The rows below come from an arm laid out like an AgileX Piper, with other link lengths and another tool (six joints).
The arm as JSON. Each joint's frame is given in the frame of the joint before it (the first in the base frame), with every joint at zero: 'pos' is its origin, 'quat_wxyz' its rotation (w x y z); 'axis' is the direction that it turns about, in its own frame. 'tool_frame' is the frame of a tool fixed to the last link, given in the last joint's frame.
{
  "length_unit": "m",
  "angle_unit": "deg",
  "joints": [
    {
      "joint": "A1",
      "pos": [
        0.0,
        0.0,
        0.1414
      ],
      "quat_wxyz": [
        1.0,
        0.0,
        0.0,
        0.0
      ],
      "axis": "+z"
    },
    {
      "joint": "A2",
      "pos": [
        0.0,
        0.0,
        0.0
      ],
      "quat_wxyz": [
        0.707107,
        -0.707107,
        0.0,
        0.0
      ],
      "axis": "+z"
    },
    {
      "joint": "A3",
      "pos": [
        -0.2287,
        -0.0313,
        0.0
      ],
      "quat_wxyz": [
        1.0,
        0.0,
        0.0,
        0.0
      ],
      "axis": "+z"
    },
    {
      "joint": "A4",
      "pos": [
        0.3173,
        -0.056,
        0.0
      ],
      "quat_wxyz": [
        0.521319,
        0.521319,
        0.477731,
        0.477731
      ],
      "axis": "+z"
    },
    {
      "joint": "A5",
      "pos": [
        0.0,
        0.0,
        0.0
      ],
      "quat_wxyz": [
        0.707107,
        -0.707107,
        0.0,
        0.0
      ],
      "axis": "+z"
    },
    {
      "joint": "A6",
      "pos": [
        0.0,
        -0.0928,
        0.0
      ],
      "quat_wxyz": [
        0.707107,
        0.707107,
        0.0,
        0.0
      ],
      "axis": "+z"
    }
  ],
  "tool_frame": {
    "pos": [
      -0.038,
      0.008,
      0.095
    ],
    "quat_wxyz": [
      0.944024,
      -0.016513,
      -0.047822,
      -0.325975
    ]
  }
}
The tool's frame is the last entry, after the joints.
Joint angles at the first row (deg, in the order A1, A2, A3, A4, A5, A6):
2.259 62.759 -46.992 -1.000 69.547 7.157
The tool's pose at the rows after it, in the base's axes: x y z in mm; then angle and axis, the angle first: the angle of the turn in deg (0 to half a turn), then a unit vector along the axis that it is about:
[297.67 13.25 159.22 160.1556 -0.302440 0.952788 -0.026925]
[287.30 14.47 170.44 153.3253 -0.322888 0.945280 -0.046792]
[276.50 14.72 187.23 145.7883 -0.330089 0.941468 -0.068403]
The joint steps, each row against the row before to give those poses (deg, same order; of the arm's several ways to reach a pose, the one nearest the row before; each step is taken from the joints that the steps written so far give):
0.001 -9.028 5.713 0.064 -2.072 -1.322
-0.002 -9.302 5.833 0.001 -3.795 -2.251
-0.001 -10.142 5.098 0.047 -2.893 -0.691

